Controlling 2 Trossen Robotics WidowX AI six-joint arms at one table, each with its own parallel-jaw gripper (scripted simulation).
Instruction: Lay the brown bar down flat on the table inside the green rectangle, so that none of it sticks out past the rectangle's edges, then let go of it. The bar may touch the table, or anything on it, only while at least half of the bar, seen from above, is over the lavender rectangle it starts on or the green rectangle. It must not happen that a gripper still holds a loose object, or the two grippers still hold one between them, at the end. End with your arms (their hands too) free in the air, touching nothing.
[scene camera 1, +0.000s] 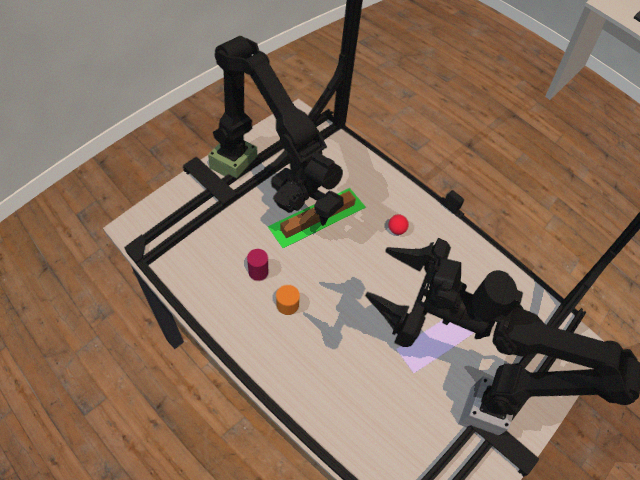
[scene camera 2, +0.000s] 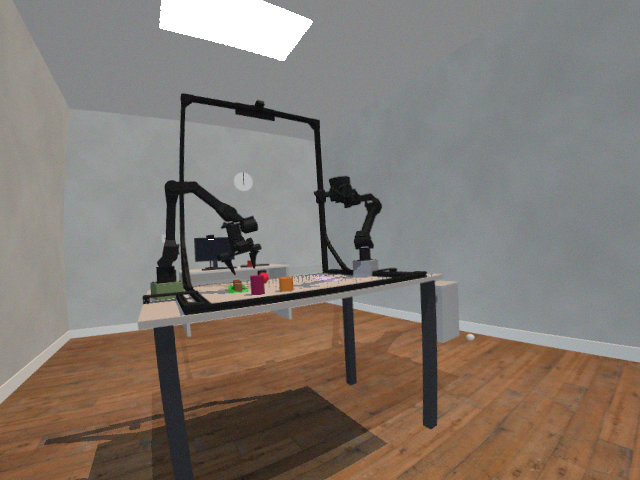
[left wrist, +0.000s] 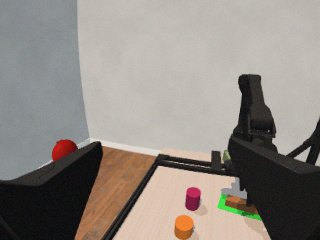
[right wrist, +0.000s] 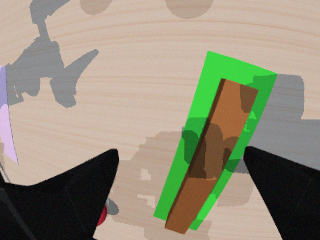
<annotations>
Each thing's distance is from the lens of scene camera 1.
left gripper (scene camera 1: 376, 270): 0.86 m
right gripper (scene camera 1: 309, 216): 1.31 m
brown bar (scene camera 1: 302, 221): 1.36 m
green rectangle (scene camera 1: 274, 228): 1.38 m
lavender rectangle (scene camera 1: 440, 338): 1.29 m
</annotations>
